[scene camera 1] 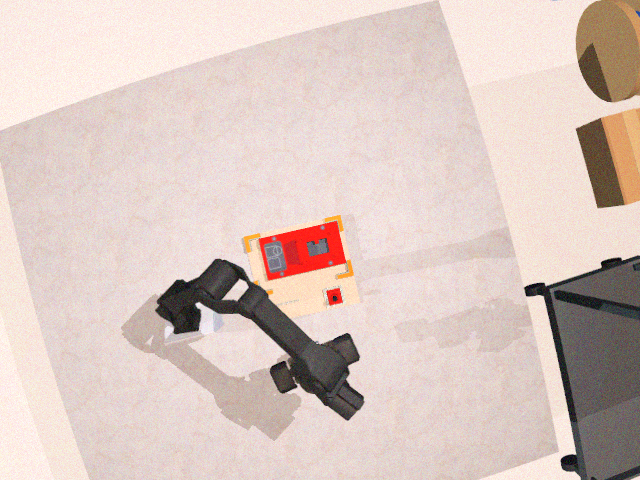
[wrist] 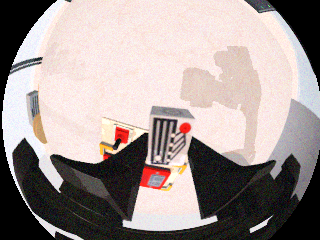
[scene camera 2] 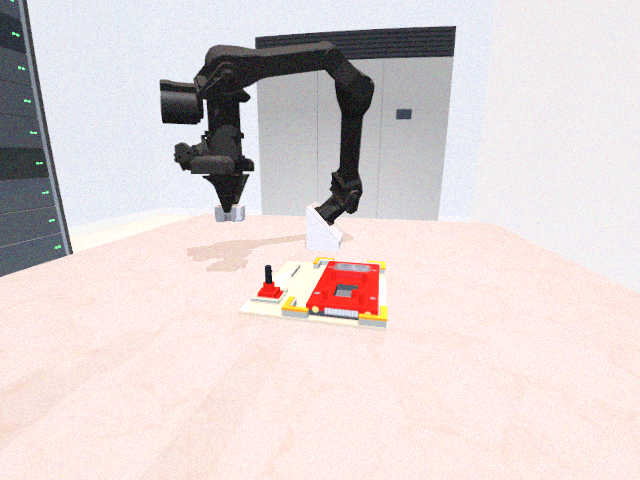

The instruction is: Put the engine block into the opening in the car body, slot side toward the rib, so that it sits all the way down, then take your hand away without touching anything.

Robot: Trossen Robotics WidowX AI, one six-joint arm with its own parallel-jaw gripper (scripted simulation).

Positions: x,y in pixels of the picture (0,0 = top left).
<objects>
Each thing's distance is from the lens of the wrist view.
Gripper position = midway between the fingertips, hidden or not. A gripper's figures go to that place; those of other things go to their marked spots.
my gripper (wrist: pixel 168 138): 10 cm
engine block (wrist: pixel 171 129): 8 cm
</objects>
